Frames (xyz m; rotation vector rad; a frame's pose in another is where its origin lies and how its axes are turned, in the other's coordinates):
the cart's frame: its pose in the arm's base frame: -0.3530 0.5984 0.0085 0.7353 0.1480 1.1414
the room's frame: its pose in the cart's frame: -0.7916 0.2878 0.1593 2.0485 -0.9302 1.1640
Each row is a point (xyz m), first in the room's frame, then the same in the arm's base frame.
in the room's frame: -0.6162 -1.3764 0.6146
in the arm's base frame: -1.1945 1.4814 -0.0913
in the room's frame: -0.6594 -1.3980 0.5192
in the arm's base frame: -1.2887 1.4650 -0.0436
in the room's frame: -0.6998 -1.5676 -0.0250
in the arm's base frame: -1.6721 1.3829 0.3721
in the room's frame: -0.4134 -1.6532 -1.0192
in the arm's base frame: -2.0515 0.9826 1.2516
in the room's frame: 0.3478 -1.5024 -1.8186
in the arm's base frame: -1.9022 0.3901 2.1833
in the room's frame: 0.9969 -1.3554 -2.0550
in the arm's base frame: -1.5073 0.0636 2.6693
